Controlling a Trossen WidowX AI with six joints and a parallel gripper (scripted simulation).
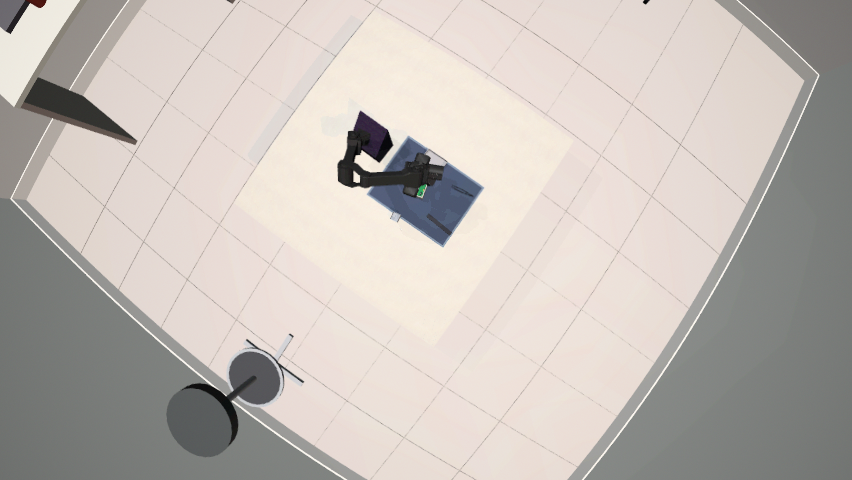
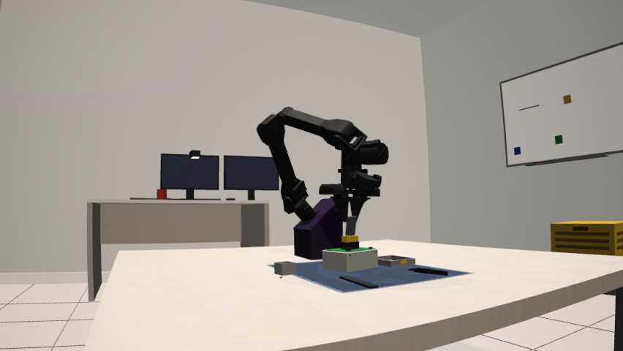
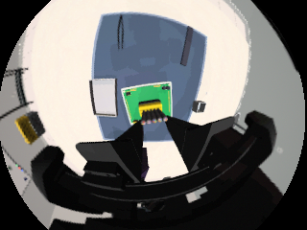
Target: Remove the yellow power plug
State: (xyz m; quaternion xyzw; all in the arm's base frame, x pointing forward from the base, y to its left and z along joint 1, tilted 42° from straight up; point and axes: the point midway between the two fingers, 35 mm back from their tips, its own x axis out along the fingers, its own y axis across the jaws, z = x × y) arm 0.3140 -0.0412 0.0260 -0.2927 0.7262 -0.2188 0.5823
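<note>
Now: the yellow power plug 4 cm below my gripper tip. Also, from my gripper tip: grey tray (1 cm ahead, 14 cm to the left, 13 cm below); blue mat (5 cm ahead, 1 cm to the right, 13 cm below).
</note>
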